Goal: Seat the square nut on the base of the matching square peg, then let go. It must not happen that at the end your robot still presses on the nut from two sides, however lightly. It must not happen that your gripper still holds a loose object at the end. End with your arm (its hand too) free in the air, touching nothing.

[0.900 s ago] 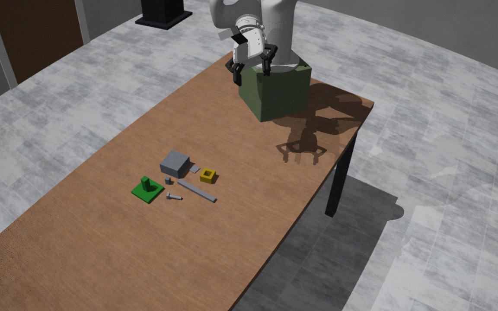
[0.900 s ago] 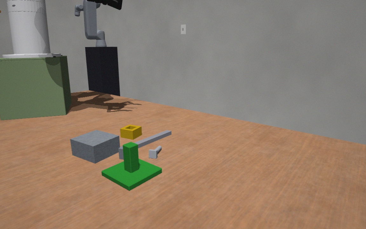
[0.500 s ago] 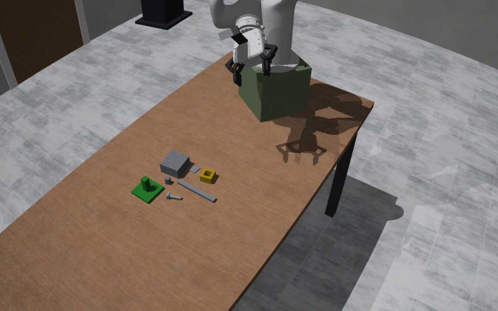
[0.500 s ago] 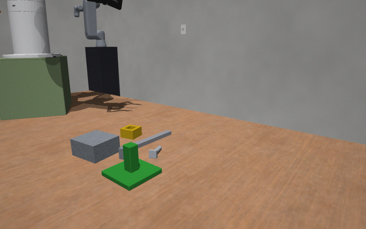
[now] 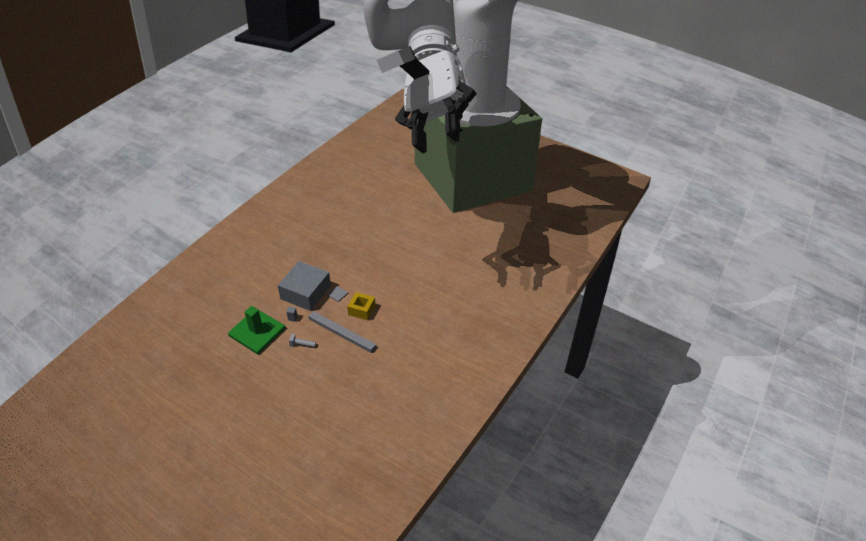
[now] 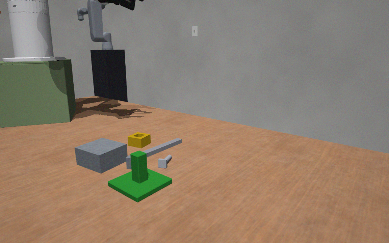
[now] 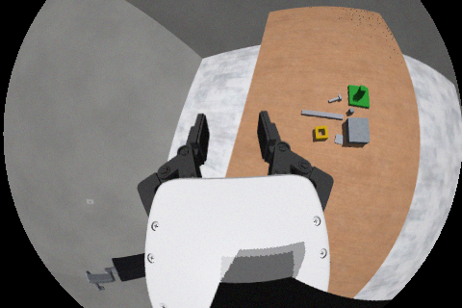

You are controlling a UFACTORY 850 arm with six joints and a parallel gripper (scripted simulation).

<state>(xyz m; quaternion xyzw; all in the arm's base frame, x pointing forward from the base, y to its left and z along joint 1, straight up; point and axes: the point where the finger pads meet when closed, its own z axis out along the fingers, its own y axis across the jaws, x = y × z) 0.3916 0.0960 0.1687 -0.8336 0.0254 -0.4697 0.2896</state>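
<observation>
The grey bar lies 36 cm below my hand, 17 cm ahead of it and 10 cm to the right of it. Round my hand: grey cube: 36 cm below, 20 cm to the right, 18 cm ahead; then grey block: 35 cm below, 22 cm to the right, 11 cm ahead; then flat grey tile: 37 cm below, 16 cm to the right, 8 cm ahead.
</observation>
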